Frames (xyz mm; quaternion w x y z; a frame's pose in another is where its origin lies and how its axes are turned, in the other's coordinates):
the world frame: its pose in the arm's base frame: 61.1 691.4 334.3 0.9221 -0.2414 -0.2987 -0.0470
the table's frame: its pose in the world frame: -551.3 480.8 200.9 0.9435 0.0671 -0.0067 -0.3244
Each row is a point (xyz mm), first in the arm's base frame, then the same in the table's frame.
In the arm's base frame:
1: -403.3 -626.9 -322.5
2: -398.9 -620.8 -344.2
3: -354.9 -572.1 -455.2
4: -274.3 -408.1 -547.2
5: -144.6 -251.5 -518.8
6: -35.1 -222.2 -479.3
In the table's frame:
1: 713.5 -1457.8 -837.2
2: 697.8 -1452.9 -853.2
3: 619.7 -1400.9 -941.7
4: 515.1 -1234.0 -997.1
5: 522.5 -1028.8 -998.1
6: 591.6 -934.4 -1024.7

